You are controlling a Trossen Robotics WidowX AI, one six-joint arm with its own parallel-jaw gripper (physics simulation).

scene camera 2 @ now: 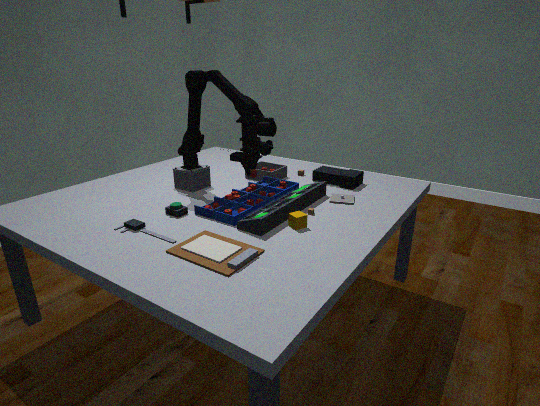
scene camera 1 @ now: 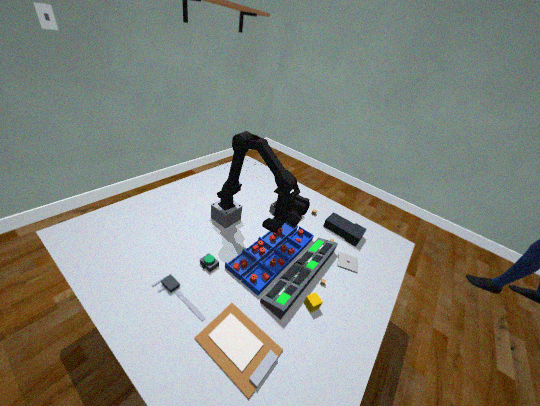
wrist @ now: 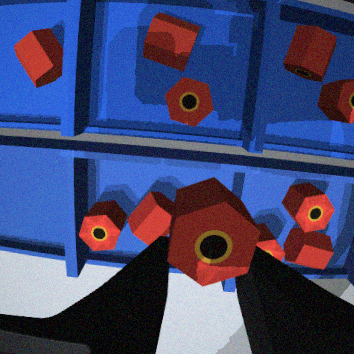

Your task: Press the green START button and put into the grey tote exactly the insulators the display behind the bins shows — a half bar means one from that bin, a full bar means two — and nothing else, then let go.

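Observation:
My gripper point(scene camera 2: 251, 172) point(wrist: 201, 248) is shut on a red hexagonal insulator point(scene camera 2: 252, 174) point(wrist: 212, 240), held above the near row of the blue bins point(scene camera 1: 258, 290) point(scene camera 2: 215, 216) point(wrist: 70, 110). Red insulators lie in the bins. The grey tote point(scene camera 2: 280, 171) stands behind the gripper in scene camera 2, with red insulators inside; the arm mostly hides it in scene camera 1. The display point(scene camera 1: 279, 310) point(scene camera 2: 257, 230) behind the bins shows three green bars in scene camera 1. The green START button point(scene camera 1: 209, 259) point(scene camera 2: 176, 205) stands beside the bins.
A yellow cube point(scene camera 1: 313, 301) point(scene camera 2: 298, 220), a pale plate point(scene camera 1: 348, 262) and small tan cubes lie beyond the display. A black box point(scene camera 1: 345, 228) point(scene camera 2: 338, 176) stands farther off. A clipboard point(scene camera 1: 225, 362) point(scene camera 2: 200, 260) and a caliper point(scene camera 1: 170, 283) point(scene camera 2: 134, 224) lie on the table.

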